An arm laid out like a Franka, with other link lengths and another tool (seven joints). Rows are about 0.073 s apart.
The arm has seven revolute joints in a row. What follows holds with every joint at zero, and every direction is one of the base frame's.
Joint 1 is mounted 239.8 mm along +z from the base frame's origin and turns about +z.
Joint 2 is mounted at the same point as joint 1 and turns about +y.
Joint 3 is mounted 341.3 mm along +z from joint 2 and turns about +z.
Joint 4 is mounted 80.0 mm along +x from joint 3 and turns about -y.
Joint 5 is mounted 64.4 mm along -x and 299.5 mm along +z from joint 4 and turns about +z.
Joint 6 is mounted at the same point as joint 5 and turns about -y.
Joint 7 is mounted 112.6 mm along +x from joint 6 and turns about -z.
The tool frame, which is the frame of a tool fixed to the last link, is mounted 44.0 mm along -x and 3.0 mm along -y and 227.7 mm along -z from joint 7; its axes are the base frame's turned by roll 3.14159, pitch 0.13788 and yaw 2.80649 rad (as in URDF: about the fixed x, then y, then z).
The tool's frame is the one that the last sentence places.
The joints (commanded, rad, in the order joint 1, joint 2, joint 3, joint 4, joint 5, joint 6, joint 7), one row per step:
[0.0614, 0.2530, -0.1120, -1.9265, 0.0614, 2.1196, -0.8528]
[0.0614, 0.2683, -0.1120, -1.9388, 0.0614, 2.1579, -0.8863]
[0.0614, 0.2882, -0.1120, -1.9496, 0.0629, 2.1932, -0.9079]
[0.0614, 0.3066, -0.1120, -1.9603, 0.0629, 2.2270, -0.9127]
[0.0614, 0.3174, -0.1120, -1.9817, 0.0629, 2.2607, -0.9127]
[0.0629, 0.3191, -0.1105, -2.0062, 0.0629, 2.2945, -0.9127]
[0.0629, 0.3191, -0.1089, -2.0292, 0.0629, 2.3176, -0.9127]
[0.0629, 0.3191, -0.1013, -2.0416, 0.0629, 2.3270, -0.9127]
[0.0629, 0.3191, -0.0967, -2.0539, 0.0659, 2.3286, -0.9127]
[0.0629, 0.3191, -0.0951, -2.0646, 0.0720, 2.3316, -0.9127]
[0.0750, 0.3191, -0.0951, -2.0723, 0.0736, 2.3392, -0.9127]
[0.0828, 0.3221, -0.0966, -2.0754, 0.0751, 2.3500, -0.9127]
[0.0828, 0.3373, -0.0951, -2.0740, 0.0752, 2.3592, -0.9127]
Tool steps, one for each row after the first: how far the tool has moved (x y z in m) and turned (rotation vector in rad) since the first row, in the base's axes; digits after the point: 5 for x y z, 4 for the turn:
[0.00490, -0.00172, -0.00944, -0.0018, -0.0115, 0.0323]
[0.00873, -0.00286, -0.02091, -0.0033, -0.0165, 0.0520]
[0.01147, -0.00372, -0.03158, -0.0068, -0.0212, 0.0559]
[0.01028, -0.00436, -0.04196, -0.0094, -0.0225, 0.0547]
[0.00858, -0.00338, -0.04857, -0.0111, -0.0300, 0.0564]
[0.00493, -0.00291, -0.05456, -0.0116, -0.0300, 0.0569]
[0.00252, 0.00092, -0.05819, -0.0093, -0.0269, 0.0635]
[-0.00190, 0.00364, -0.06235, -0.0051, -0.0164, 0.0654]
[-0.00558, 0.00507, -0.06583, -0.0001, -0.0091, 0.0621]
[-0.00647, 0.01125, -0.06780, 0.0006, -0.0090, 0.0726]
[-0.00535, 0.01437, -0.06949, 0.0001, -0.0138, 0.0776]
[-0.00431, 0.01488, -0.07604, -0.0010, -0.0091, 0.0788]

